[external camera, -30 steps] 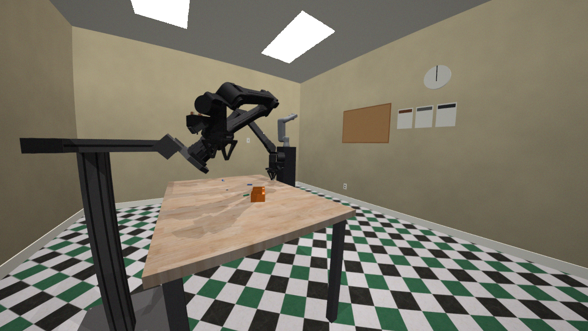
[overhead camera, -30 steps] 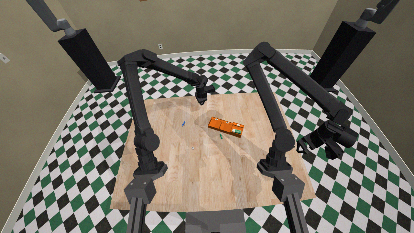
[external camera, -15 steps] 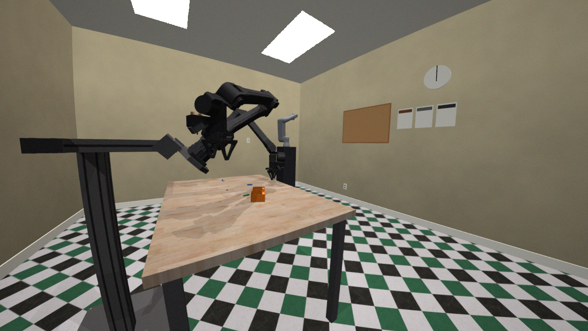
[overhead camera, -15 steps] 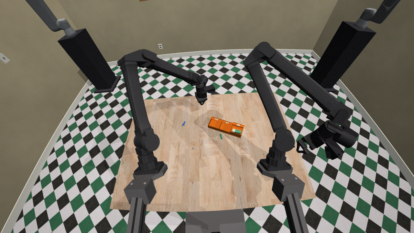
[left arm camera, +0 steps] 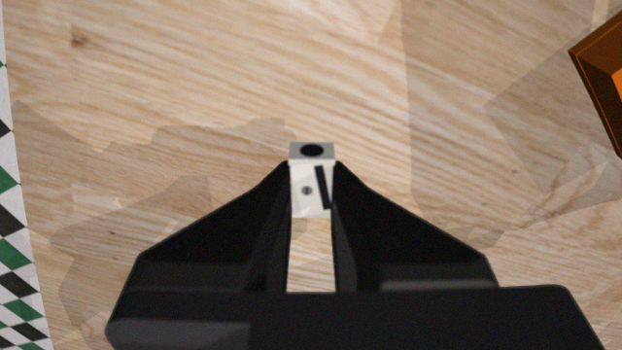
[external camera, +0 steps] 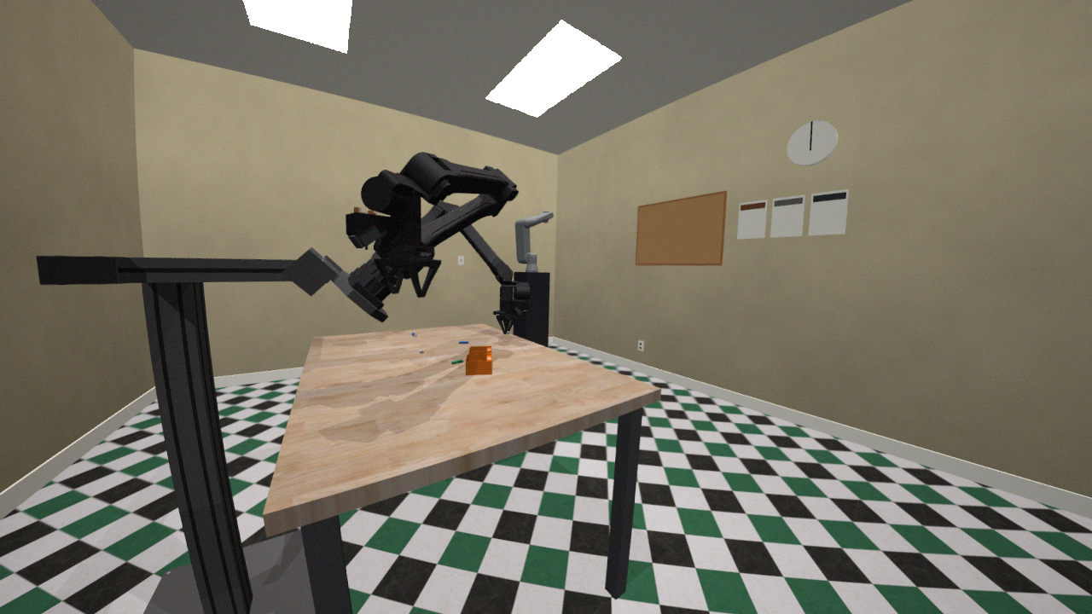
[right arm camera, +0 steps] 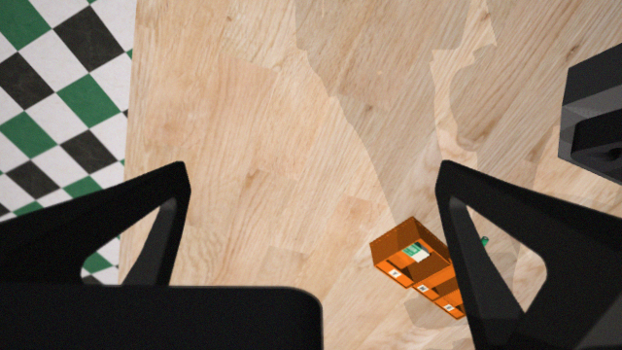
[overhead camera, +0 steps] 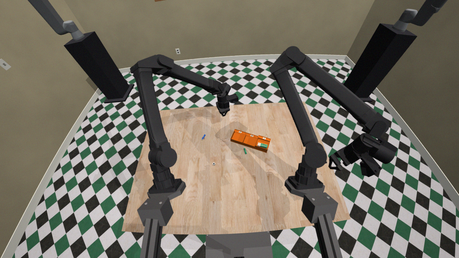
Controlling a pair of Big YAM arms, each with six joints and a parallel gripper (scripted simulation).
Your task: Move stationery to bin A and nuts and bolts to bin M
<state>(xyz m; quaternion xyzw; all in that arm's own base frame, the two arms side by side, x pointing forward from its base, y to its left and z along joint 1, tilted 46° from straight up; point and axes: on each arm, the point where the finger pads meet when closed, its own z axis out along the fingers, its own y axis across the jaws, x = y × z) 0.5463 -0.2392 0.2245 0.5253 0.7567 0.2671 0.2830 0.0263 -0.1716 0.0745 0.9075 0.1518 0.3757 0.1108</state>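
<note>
The pencil sharpener is right at my left hand. From my left hand the other things lie so: eraser: 250 mm to the right, 230 mm behind, 60 mm below; then green cylinder: 260 mm behind, 140 mm to the right, 60 mm below; then blue cylinder: 140 mm to the left, 140 mm behind, 60 mm below.
</note>
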